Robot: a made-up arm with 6 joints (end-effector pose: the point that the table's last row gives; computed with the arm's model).
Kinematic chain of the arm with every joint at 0, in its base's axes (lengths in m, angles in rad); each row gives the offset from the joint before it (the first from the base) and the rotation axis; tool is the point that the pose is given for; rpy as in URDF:
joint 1: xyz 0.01 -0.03 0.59 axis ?
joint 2: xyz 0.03 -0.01 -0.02 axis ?
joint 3: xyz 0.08 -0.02 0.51 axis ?
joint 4: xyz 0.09 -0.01 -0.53 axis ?
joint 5: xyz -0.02 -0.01 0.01 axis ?
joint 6: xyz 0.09 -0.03 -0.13 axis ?
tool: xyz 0 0.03 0.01 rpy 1.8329 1.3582 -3.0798
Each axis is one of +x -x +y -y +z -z.
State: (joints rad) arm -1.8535 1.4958 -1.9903 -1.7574 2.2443 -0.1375
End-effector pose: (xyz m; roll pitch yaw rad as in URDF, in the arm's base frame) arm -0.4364 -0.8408 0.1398 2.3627 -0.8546 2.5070
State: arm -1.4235 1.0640 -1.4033 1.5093 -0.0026 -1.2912
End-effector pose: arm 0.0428 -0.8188 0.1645 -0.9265 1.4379 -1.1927
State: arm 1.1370 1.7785 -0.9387 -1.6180 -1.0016 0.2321
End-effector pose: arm 0.0095 0.1918 -0.0197 -0.1537 0.4302 -2.8991
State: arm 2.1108 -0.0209 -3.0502 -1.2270 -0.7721 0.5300
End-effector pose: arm -0.0572 -0.0854 1.6234 2.5627 -0.9905 -2.5360
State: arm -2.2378 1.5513 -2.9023 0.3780 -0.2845 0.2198
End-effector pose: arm -0.7871 -0.8982 0.5478 -0.7768 0.1383 -2.2344
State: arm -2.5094 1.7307 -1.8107 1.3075 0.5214 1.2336
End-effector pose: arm -0.5492 -0.3530 -0.2656 2.5890 0.9286 -1.1180
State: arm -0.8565 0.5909 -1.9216 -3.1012 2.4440 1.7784
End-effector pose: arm 0.6230 -0.7392 1.1012 0.0551 -0.9231 2.6850
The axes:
joint 1: +z
joint 2: +y
joint 3: +y
joint 4: -z
joint 5: +y
joint 6: -z

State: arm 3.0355 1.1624 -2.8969 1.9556 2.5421 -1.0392
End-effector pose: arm -0.9565 -0.0273 0.8918 -1.2487 0.1377 -0.6454
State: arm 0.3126 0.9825 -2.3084 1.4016 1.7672 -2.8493
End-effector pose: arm 0.9850 0.3900 0.6432 -2.4052 0.2135 1.9263
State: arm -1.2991 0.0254 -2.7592 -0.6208 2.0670 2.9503
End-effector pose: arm -0.0855 -0.4178 1.5765 1.3363 0.6226 -1.9836
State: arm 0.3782 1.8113 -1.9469 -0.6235 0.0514 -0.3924
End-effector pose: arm 0.6971 0.2221 -0.2483 2.2988 1.3539 -1.2321
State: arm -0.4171 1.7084 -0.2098 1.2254 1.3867 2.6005
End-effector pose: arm -0.0803 0.0640 0.3862 -0.5208 -0.1772 1.5319
